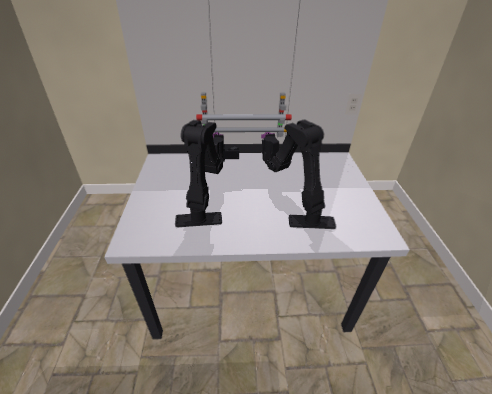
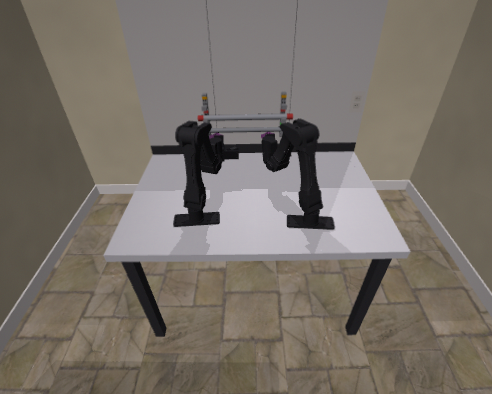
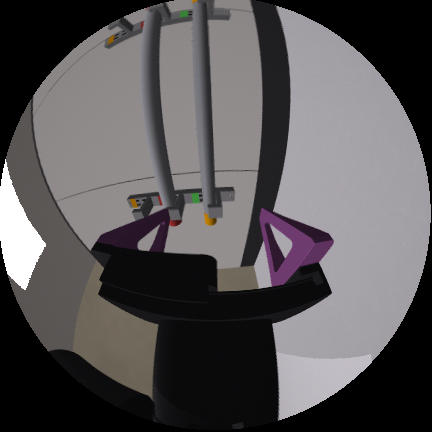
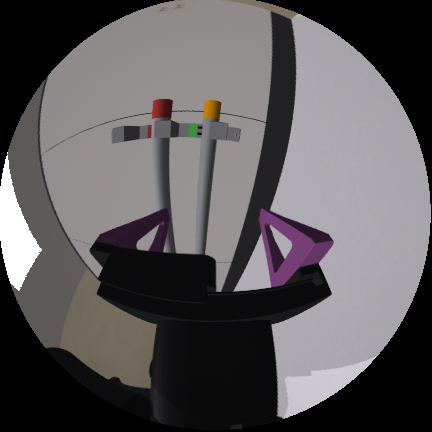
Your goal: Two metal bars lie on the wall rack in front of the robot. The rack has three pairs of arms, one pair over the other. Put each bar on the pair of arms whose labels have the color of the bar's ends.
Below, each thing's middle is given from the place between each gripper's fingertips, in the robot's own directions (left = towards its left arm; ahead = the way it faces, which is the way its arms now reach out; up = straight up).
Right now the orange-ended bar [image 4: 211, 112] is 11 cm ahead of my right hand, 13 cm to the left of it and 1 cm above it. From my right hand the other things lie so: red-ended bar [image 4: 161, 108] (10 cm ahead, 13 cm to the left, 9 cm above).
Right now the orange-ended bar is 130 mm to the right of my left hand, 120 mm ahead of it and 10 mm above it. Round my left hand: red-ended bar: 140 mm to the right, 120 mm ahead, 90 mm above.
